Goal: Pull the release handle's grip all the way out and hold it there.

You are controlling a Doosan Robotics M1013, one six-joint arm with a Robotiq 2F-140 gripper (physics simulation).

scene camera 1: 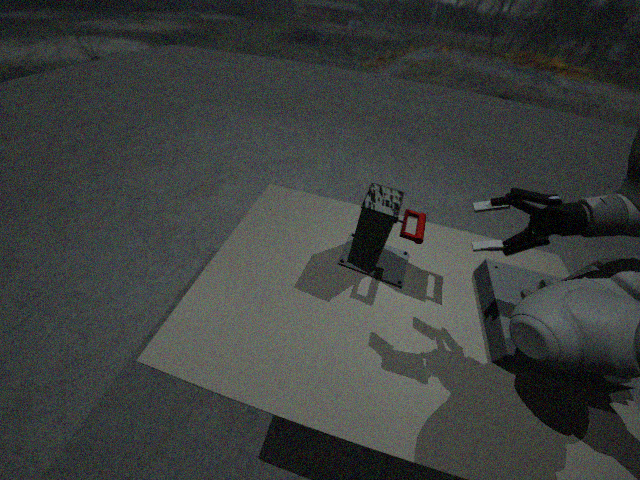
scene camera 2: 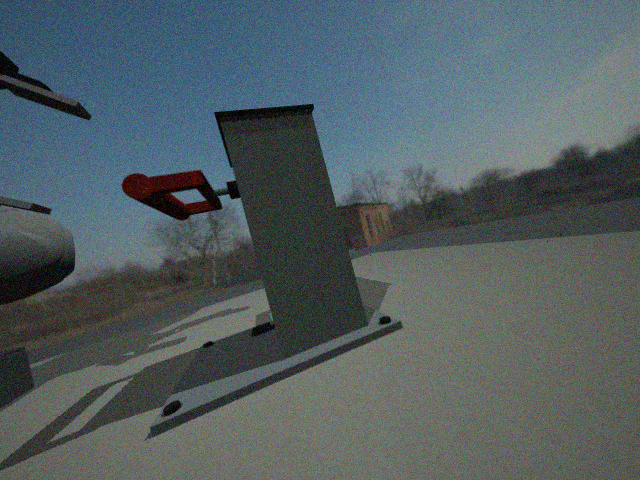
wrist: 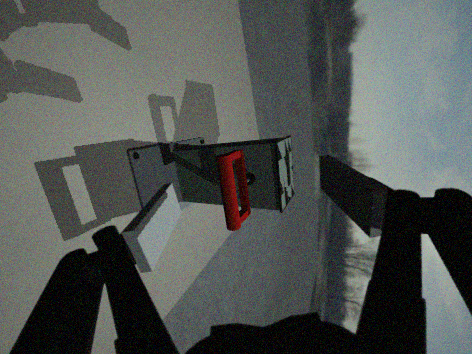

Path:
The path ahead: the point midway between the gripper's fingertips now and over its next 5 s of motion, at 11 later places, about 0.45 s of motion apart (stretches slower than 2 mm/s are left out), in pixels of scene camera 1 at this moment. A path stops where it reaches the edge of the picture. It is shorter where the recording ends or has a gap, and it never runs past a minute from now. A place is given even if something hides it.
My gripper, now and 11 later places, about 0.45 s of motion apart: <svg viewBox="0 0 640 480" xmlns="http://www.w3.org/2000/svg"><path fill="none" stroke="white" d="M473 228L471 229L461 233L451 236L452 251L452 249L452 249L435 220L428 233L427 234L425 235L422 234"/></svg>

